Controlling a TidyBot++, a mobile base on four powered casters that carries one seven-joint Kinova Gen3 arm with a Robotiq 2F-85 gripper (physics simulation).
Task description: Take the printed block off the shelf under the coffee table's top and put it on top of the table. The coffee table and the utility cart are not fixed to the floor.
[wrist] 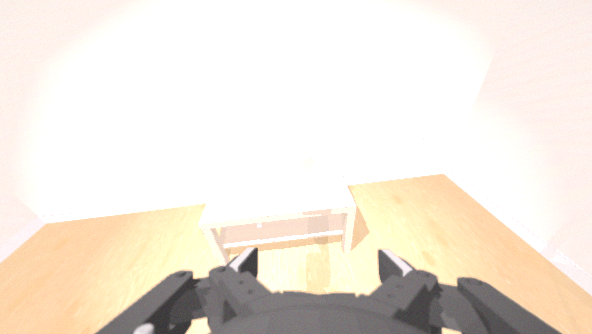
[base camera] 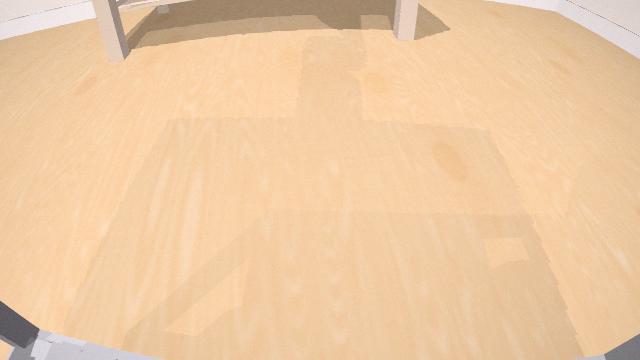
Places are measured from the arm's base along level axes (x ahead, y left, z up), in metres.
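Where they show: gripper, between the fingertips: (wrist: 316,262).
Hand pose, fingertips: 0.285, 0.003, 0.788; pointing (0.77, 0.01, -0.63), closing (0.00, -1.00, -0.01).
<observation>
Each offset is from my fingertips to the centre of the thing, as dx, dy, dz. "spot": to the spot under its first point. Level surfaces: height alone.
The coffee table (wrist: 280,216) (base camera: 111,31) stands ahead, pale and washed out in the wrist view; in the base view its front legs and part of its lower frame show. Its shelf @[spot: +0.761, +0.204, -1.038] (wrist: 285,239) runs low between the legs. A tiny pale block-like thing @[+0.875, +0.403, -1.020] (wrist: 259,225) shows in the gap between top and shelf, left of the middle; it is too small to tell any print on it. My gripper (wrist: 316,262) is open and empty, its fingers wide apart, well short of the table.
A white wall (wrist: 300,90) rises behind the table, and another wall (wrist: 540,175) stands to the right. A faint tan patch @[spot: +1.219, +0.049, -0.735] (wrist: 307,163) shows above the table top's middle, too washed out to name. The table's shadow (base camera: 240,17) lies on the wooden floor @[dz -1.185] (base camera: 330,165).
</observation>
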